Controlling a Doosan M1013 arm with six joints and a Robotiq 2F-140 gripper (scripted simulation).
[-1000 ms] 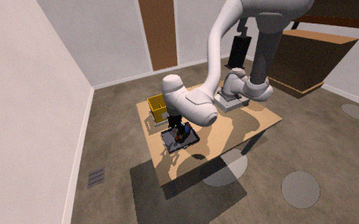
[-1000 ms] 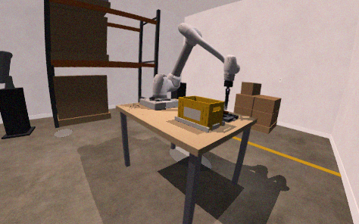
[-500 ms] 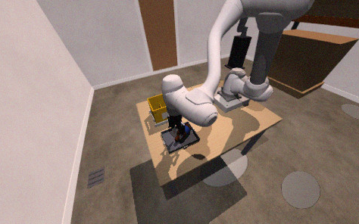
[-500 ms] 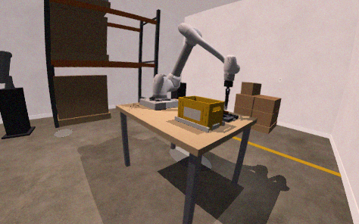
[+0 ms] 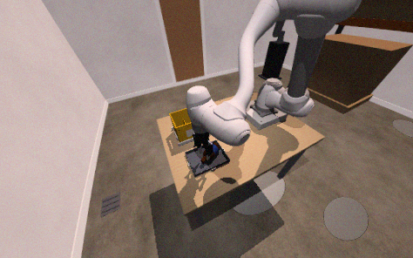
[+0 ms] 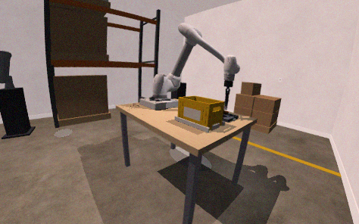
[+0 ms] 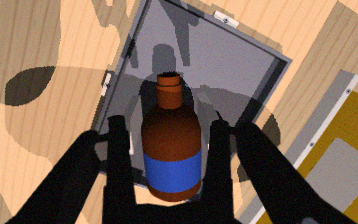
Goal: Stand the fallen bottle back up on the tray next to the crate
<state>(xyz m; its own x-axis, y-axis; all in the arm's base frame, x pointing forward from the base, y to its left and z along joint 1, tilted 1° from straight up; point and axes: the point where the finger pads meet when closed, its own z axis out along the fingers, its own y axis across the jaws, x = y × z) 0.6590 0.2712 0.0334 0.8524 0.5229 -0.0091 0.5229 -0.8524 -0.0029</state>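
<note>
The brown bottle is 4 cm behind my hand, 3 cm to the right of it and 6 cm below it. Round my hand: yellow crate 32 cm to the right, 2 cm below; then dark grey tray 2 cm behind, 3 cm to the right, 9 cm below.
</note>
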